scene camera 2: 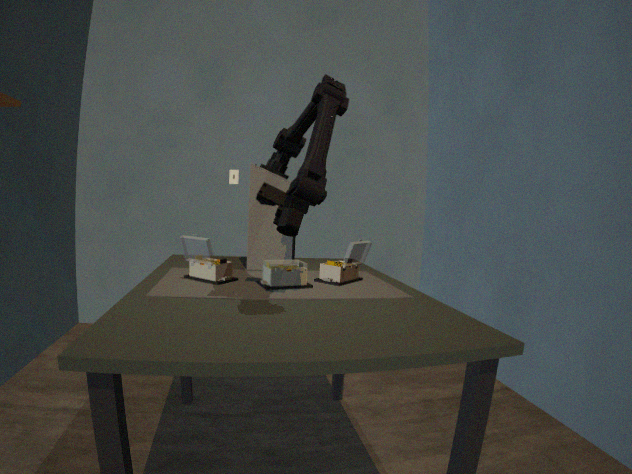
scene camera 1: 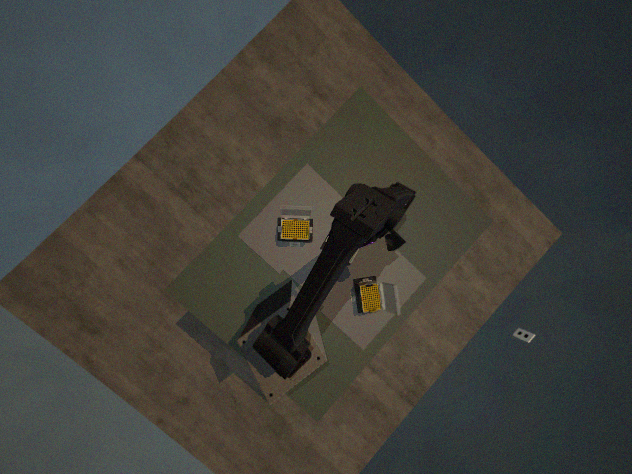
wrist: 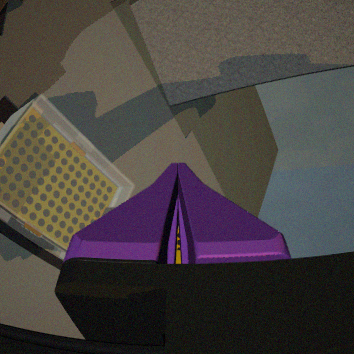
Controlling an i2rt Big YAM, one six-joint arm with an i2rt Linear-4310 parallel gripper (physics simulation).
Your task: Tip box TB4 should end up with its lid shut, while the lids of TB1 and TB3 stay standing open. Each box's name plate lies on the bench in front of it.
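Frame: origin at the arm's base, x ahead, y up, z right, level; centimetres.
Where they show: gripper, fingertip midpoint: (wrist: 177,174); arm's base at its link origin: (scene camera 2: 273,173) (scene camera 1: 288,348).
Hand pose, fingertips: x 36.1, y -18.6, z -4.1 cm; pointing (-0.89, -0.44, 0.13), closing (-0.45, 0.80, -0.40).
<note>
Things, the pixels of their top centre, and the offset from my fingertips. Level surfaces: height alone.
- middle tip box at its top centre: (wrist: 74,172) (scene camera 2: 283,261) (scene camera 1: 342,250) dz -0.3, dx -2.3, dy -11.6 cm
- second box at its top centre: (scene camera 2: 213,259) (scene camera 1: 368,298) dz +23.2, dx -7.7, dy -12.7 cm
- third box at its top centre: (scene camera 2: 337,261) (scene camera 1: 295,232) dz -19.4, dx -12.1, dy -12.7 cm
- pale mat at its surface level: dy -19.3 cm
- green bench at its surface level: dy -19.6 cm
The middle tip box (scene camera 2: 284,276) (wrist: 55,185) has its clear lid lying down over the yellow rack; the lid looks shut. The arm hides this box in scene camera 1. A second box (scene camera 1: 369,297) (scene camera 2: 209,270) has its lid (scene camera 1: 390,298) (scene camera 2: 197,248) standing open. A third box (scene camera 1: 295,229) (scene camera 2: 338,271) has its lid (scene camera 1: 296,211) (scene camera 2: 358,251) standing open. I cannot read the name plates, so I cannot tell which box is TB4. My gripper (wrist: 177,174) is shut and empty, with its purple fingertips together. It is above the bench, apart from the middle box, which lies left in the wrist view.
The boxes stand on a pale mat (scene camera 1: 265,224) (scene camera 2: 377,289) on the green bench (scene camera 1: 439,204) (scene camera 2: 306,336). A tall pale panel (scene camera 2: 261,224) stands at the arm's base behind the boxes. The arm (scene camera 1: 326,275) (scene camera 2: 319,137) reaches over the mat between the two open boxes.
</note>
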